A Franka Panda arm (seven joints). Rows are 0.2 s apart.
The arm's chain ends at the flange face. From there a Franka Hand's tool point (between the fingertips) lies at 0.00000 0.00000 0.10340 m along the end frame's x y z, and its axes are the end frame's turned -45 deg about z.
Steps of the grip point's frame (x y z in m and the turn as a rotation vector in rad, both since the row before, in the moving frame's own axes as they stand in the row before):
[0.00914, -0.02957, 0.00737, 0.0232, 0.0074, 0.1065]
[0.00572, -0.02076, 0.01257, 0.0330, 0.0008, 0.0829]
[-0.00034, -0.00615, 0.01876, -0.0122, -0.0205, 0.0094]
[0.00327, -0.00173, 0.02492, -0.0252, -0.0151, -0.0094]
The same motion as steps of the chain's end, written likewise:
[-0.01341, -0.02508, 0.00740, 0.0216, -0.0112, 0.1065]
[-0.00839, -0.01616, 0.01263, 0.0239, -0.0228, 0.0829]
[-0.00397, -0.00650, 0.01879, -0.0231, -0.0059, 0.0094]
[0.00034, -0.00648, 0.02496, -0.0285, 0.0071, -0.0094]

